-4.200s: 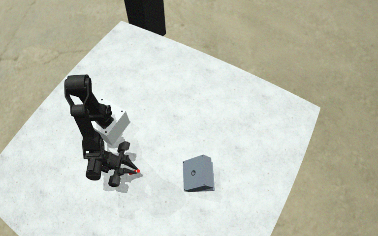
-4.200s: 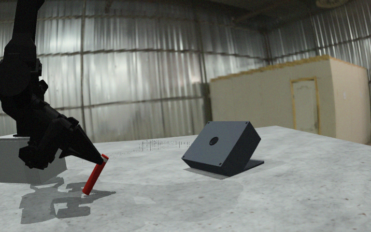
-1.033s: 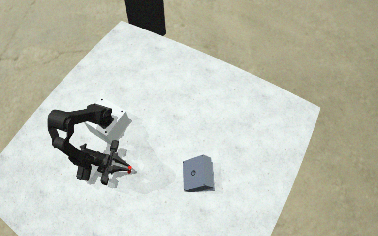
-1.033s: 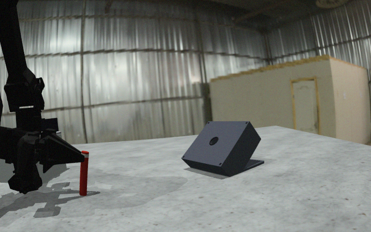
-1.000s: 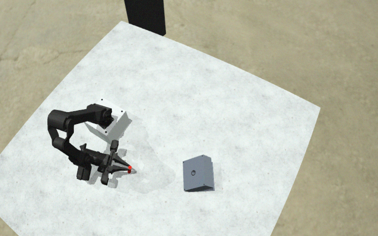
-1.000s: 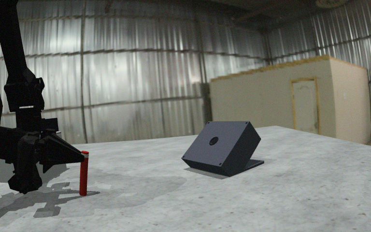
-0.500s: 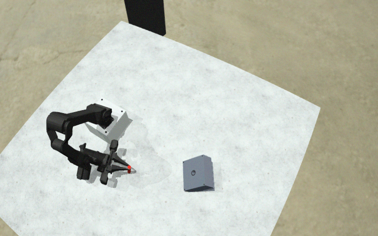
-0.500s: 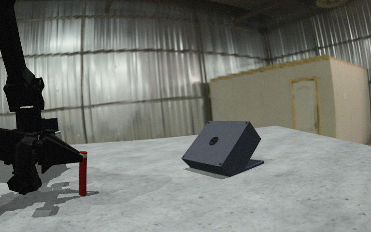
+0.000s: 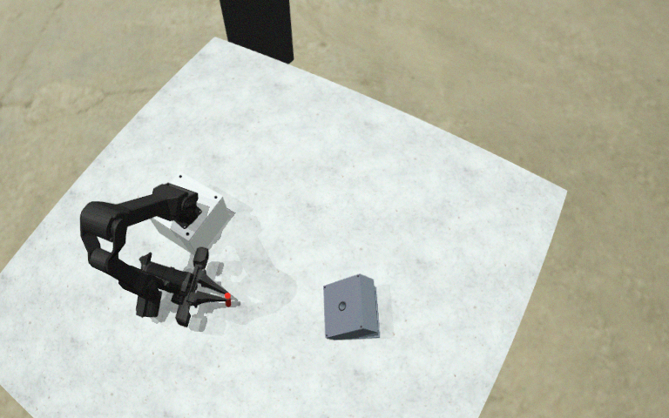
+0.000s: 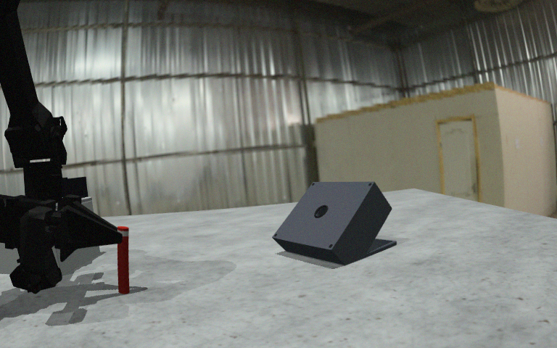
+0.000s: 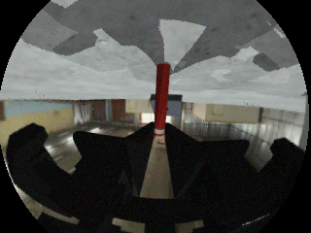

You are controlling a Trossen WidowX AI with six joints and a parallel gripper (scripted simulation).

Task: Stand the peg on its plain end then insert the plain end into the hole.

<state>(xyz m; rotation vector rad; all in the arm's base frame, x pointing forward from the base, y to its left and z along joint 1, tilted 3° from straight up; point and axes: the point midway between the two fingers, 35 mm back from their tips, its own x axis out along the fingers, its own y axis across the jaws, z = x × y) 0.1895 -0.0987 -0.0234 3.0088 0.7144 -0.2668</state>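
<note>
Right now the red peg is 10 mm below my gripper tip. From my gripper tip the other things lie so: grey sloped panel 230 mm ahead, 160 mm to the left, 30 mm below; thin foot plate 250 mm ahead, 170 mm to the left, 70 mm below.
</note>
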